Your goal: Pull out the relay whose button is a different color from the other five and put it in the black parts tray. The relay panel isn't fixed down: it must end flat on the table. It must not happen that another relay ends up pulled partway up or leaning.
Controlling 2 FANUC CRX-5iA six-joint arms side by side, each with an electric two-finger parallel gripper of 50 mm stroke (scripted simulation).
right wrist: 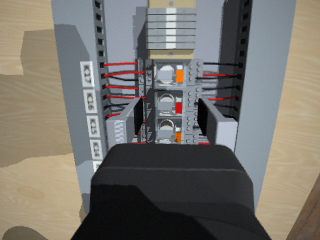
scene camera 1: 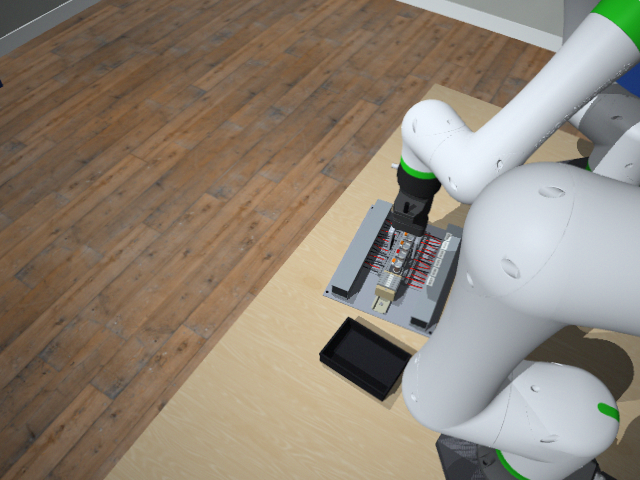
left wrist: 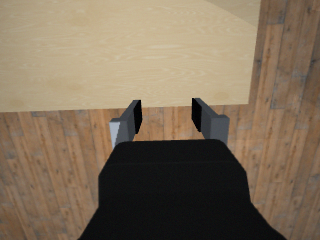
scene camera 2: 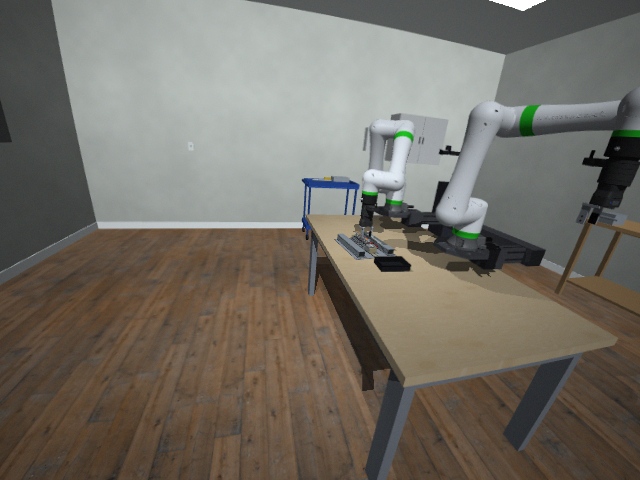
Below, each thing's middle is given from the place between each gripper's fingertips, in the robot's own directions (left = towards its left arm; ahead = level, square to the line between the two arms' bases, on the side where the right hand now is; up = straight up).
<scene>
My right gripper (scene camera 1: 401, 251) is now 40 mm above the red-button relay (right wrist: 170, 104). From my right hand the other things lie so: orange-button relay (right wrist: 166, 75) 40 mm below, 30 mm to the left; then relay panel (scene camera 1: 374, 288) 70 mm below, 10 mm to the right; then black parts tray (scene camera 1: 366, 354) 260 mm to the left, 70 mm below, 40 mm behind.
I see my left gripper (scene camera 2: 585, 223) 57 cm to the left of the black parts tray, 42 cm above it and 31 cm short of it. Round my left hand: orange-button relay (81 cm to the right, 39 cm below, 34 cm ahead); then red-button relay (84 cm to the right, 39 cm below, 35 cm ahead); then relay panel (85 cm to the right, 42 cm below, 35 cm ahead).
</scene>
